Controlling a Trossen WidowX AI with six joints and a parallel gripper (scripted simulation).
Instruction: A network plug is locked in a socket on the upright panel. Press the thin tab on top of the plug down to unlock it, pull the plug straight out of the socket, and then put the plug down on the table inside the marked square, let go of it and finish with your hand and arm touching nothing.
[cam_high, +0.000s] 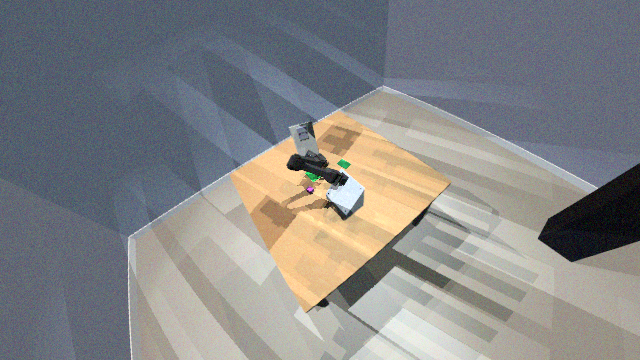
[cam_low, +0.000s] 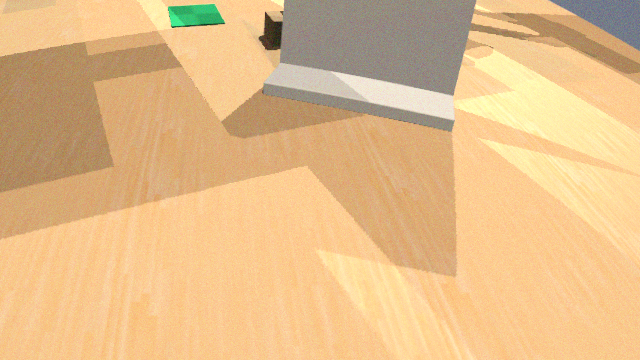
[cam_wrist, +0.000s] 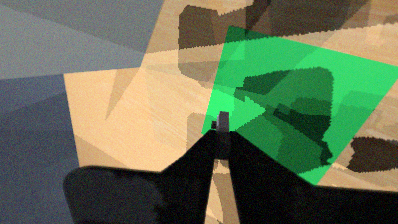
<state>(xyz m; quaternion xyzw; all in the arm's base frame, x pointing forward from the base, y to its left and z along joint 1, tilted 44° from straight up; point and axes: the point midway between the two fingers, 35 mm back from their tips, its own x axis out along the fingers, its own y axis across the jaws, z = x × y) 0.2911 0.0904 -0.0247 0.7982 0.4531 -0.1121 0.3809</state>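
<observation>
Right now my gripper tip is 7 cm above the green marked square and 1 cm past it. Also, from my gripper tip: network plug right at my gripper tip; then grey upright panel 16 cm ahead, 11 cm above, 6 cm to the right.
</observation>
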